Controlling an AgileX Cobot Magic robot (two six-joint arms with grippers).
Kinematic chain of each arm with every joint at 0, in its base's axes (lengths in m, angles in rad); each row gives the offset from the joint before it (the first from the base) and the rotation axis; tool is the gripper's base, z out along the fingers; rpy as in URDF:
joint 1: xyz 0 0 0.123 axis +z
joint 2: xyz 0 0 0 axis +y
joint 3: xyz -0.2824 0 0.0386 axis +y
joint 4: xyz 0.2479 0 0.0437 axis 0.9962 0 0.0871
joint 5: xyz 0 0 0 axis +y
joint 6: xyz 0.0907 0 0.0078 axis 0.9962 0 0.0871
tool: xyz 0 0 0 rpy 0 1.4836 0
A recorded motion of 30 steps. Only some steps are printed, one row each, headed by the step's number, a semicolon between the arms.
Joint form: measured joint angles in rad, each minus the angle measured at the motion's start. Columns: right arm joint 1, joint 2, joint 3, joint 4, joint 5, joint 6; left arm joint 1, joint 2, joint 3, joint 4, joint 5, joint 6.
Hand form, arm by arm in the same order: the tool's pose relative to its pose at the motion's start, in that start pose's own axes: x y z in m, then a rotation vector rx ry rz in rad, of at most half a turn. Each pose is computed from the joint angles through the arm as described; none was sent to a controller.
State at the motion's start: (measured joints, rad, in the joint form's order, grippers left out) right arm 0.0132 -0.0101 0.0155 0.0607 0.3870 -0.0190; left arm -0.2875 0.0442 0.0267 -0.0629 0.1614 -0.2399
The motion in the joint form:
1: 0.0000 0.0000 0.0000 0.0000 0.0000 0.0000; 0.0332 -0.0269 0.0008 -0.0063 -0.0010 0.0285
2: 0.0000 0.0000 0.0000 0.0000 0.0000 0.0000; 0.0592 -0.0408 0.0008 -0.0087 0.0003 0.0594
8: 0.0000 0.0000 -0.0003 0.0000 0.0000 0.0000; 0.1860 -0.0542 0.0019 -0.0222 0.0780 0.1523
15: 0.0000 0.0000 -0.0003 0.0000 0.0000 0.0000; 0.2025 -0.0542 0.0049 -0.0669 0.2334 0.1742
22: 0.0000 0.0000 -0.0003 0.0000 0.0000 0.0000; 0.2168 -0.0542 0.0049 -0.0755 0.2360 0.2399
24: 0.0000 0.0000 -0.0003 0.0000 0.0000 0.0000; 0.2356 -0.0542 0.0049 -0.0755 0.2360 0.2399
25: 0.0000 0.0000 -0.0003 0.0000 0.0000 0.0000; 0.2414 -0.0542 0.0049 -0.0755 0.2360 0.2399
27: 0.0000 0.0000 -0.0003 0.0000 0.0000 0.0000; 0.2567 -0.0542 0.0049 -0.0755 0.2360 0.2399
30: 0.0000 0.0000 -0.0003 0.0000 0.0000 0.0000; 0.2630 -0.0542 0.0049 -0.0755 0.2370 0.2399
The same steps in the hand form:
1: 0.0000 0.0000 0.0000 0.0000 0.0000 0.0000; -0.0016 0.0014 -0.0019 -0.0228 -0.0352 0.0182
2: 0.0000 0.0000 0.0000 0.0000 0.0000 0.0000; -0.0026 0.0026 -0.0030 -0.0443 -0.0540 0.0439
8: -0.0001 0.0000 0.0000 0.0000 -0.0003 0.0000; 0.0021 0.0105 -0.0044 -0.1747 -0.0167 0.1018
15: -0.0001 0.0000 0.0000 0.0000 -0.0003 0.0000; 0.0170 0.0125 -0.0053 -0.1962 0.1359 0.0631
22: -0.0001 0.0000 0.0000 0.0000 -0.0003 0.0000; 0.0170 0.0130 -0.0054 -0.2027 0.1412 0.1167
24: -0.0001 0.0000 0.0000 0.0000 -0.0003 0.0000; 0.0168 0.0139 -0.0055 -0.2205 0.1370 0.1122
25: -0.0001 0.0000 0.0000 0.0000 -0.0003 0.0000; 0.0167 0.0142 -0.0056 -0.2260 0.1357 0.1109
27: -0.0001 0.0000 0.0000 0.0000 -0.0003 0.0000; 0.0165 0.0149 -0.0057 -0.2405 0.1322 0.1072
30: -0.0001 0.0000 0.0000 0.0000 -0.0003 0.0000; 0.0165 0.0153 -0.0058 -0.2465 0.1318 0.1056

